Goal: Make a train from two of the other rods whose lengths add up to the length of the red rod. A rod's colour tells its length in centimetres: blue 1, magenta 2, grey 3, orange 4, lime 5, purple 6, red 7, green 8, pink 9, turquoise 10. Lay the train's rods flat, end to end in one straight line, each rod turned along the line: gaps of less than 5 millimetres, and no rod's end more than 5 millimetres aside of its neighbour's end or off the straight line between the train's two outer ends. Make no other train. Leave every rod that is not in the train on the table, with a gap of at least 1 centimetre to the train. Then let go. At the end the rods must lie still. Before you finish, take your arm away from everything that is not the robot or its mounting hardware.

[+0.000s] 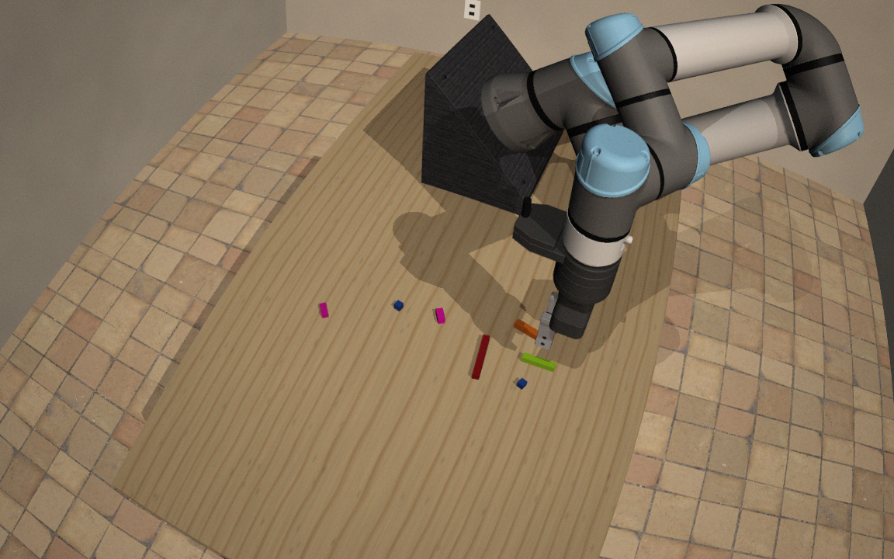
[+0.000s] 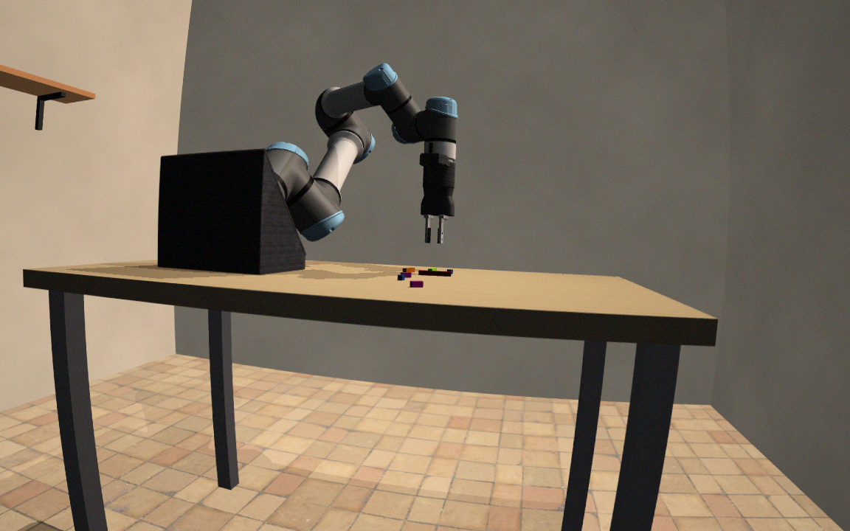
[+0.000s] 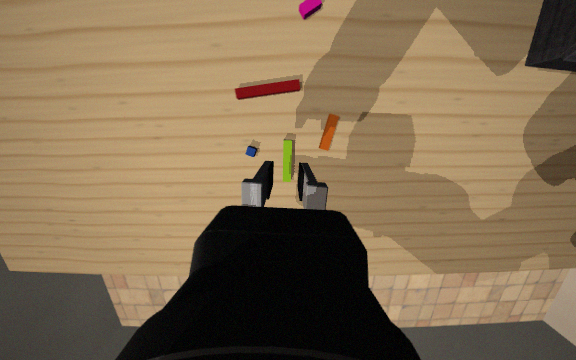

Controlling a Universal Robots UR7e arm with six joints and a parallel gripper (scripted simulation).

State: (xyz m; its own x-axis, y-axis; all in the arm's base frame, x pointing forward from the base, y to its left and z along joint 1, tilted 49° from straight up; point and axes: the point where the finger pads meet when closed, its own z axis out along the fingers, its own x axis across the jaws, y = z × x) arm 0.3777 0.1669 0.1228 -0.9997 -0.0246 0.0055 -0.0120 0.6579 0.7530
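My hand is 8 cm above the lime rod. From my hand the other things lie so: red rod: 3 cm ahead, 8 cm to the right, 8 cm below; then orange rod: 5 cm behind, 4 cm to the right, 8 cm below.
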